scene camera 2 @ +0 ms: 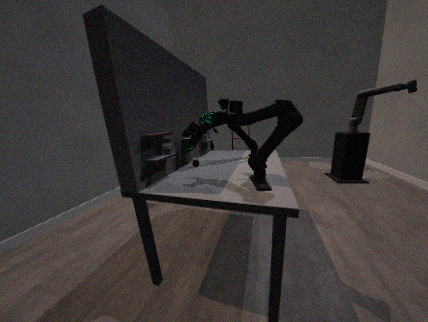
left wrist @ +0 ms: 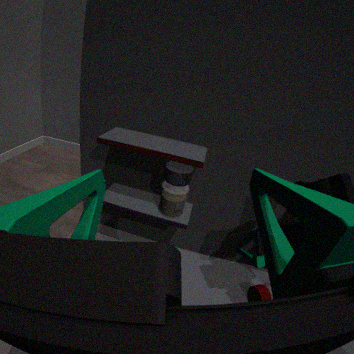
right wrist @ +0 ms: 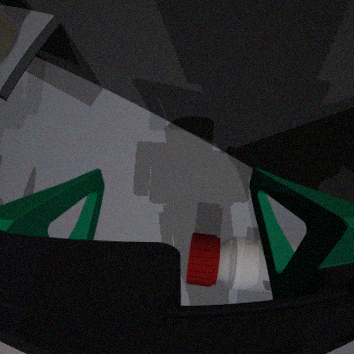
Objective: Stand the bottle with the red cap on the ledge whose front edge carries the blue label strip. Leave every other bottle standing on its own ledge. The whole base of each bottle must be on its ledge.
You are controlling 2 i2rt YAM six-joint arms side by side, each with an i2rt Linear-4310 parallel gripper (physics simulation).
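Seen in the pictures: left gripper, fingertip midpoint: (scene camera 2: pixel 201 117) (left wrist: pixel 177 177); right gripper, fingertip midpoint: (scene camera 2: pixel 185 152) (left wrist: pixel 252 245) (right wrist: pixel 176 176); left arm's base, origin of the base link: (scene camera 2: pixel 259 182).
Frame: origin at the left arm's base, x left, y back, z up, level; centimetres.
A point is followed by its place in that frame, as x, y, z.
Observation:
The red-capped bottle (scene camera 2: pixel 195 163) @[-38.0, -41.1, 3.0] (left wrist: pixel 259 293) @[-38.2, -40.3, 5.3] (right wrist: pixel 203 259) @[-39.4, -41.7, 5.4] lies on its side on the table; its pale body points right in the right wrist view. My right gripper (scene camera 2: pixel 191 146) (right wrist: pixel 176 176) @[-36.0, -47.9, 12.5] is open above the table near it; the bottle shows low in that view, towards the right-hand finger. My left gripper (scene camera 2: pixel 207 118) @[-13.7, -30.1, 37.0] (left wrist: pixel 177 177) @[-13.7, -30.1, 37.0] is open and empty, raised in front of the panel. A dark-capped bottle (left wrist: pixel 173 204) @[-17.8, -51.7, 19.0] (scene camera 2: pixel 167 149) @[-15.2, -53.7, 19.2] stands on a purple-edged ledge (left wrist: pixel 132 200) @[-9.5, -56.4, 15.5]. Above is a red-edged ledge (left wrist: pixel 150 144) @[-12.0, -54.8, 29.5] (scene camera 2: pixel 159 134). I cannot make out a blue strip.
A tall dark panel (scene camera 2: pixel 155 80) @[-22.6, -58.0, 61.6] rises behind the table (scene camera 2: pixel 220 199) @[16.3, -21.4, 0.0]. Another ledge (right wrist: pixel 36 37) @[-22.6, -55.4, 15.3] with a yellowish object (right wrist: pixel 6 36) @[-20.7, -54.7, 16.7] shows at the right wrist view's upper left. A separate arm stands on a black pedestal (scene camera 2: pixel 349 156) beyond the table.

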